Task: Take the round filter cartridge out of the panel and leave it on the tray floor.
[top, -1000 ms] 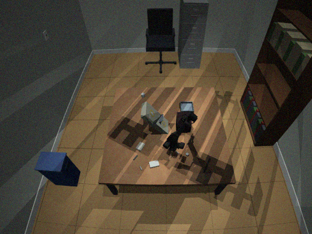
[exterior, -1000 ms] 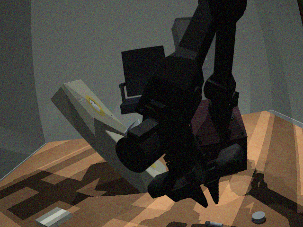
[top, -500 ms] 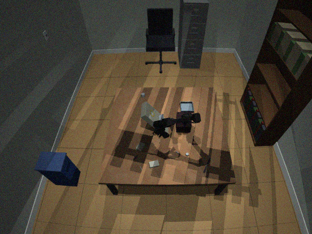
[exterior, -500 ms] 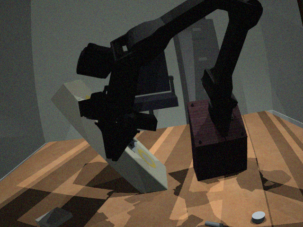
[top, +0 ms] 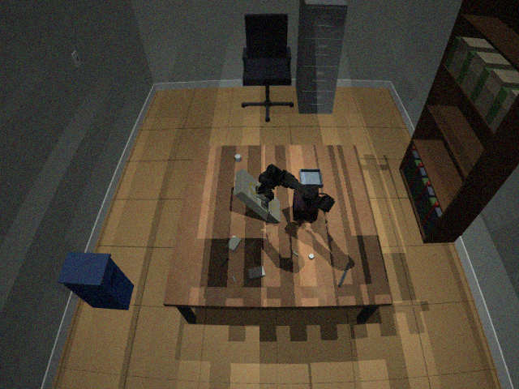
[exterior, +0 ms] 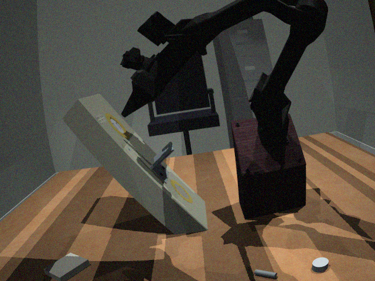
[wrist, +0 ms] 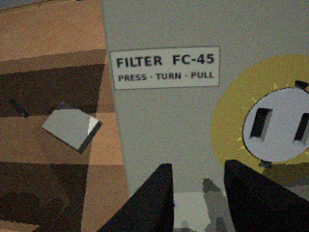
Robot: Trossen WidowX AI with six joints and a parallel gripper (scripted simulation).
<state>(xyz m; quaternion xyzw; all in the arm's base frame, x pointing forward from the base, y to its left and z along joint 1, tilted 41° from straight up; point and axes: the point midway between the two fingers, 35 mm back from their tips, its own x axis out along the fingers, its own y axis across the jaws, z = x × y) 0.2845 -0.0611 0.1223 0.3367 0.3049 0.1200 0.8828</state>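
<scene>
My gripper tip is 5 cm to the left of the round grey filter cartridge, 4 cm short of it and 3 cm above it. From my gripper tip the other things lie so: grey tray 38 cm behind, 31 cm to the right, 25 cm below; then service panel 11 cm below, 5 cm to the right.
</scene>
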